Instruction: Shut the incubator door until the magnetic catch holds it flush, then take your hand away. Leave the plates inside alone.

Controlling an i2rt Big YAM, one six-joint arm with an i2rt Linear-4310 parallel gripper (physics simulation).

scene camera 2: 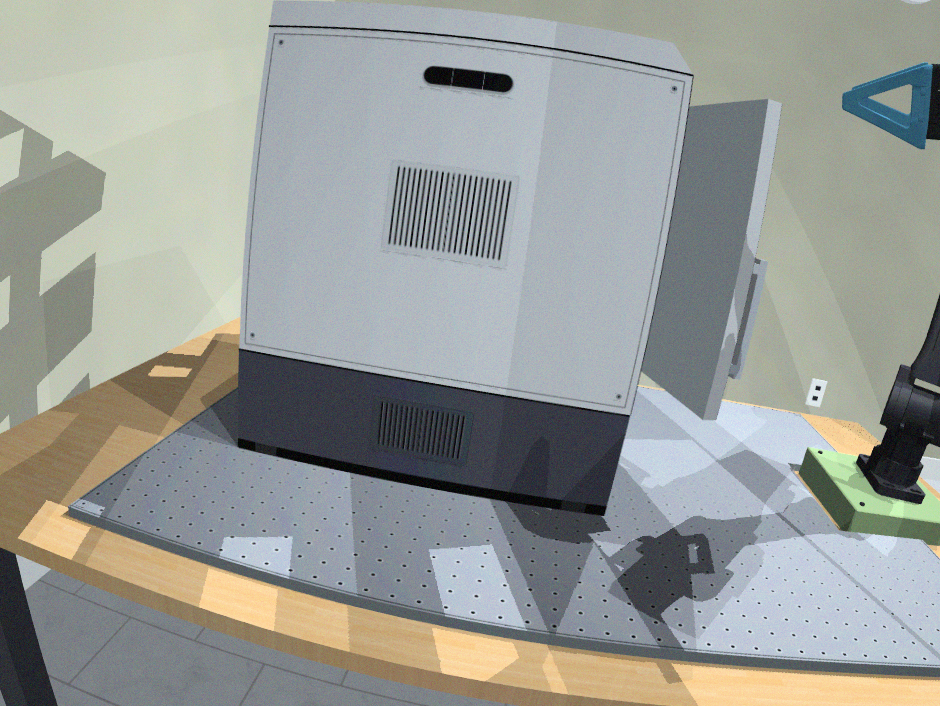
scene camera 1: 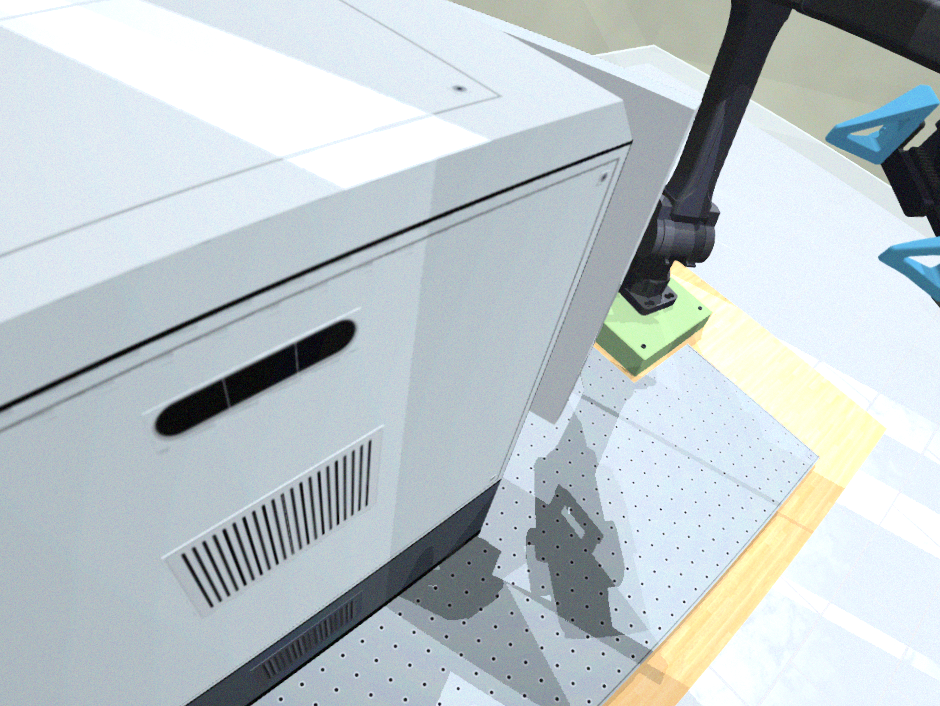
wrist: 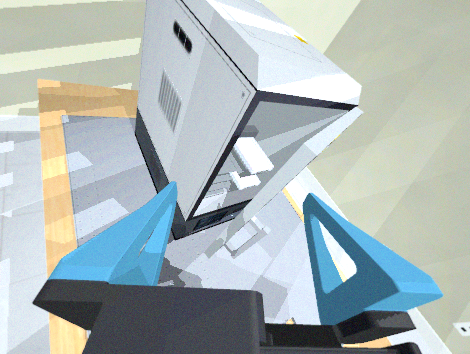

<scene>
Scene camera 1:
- gripper: 856, 190
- perforated table: 605, 528
</scene>
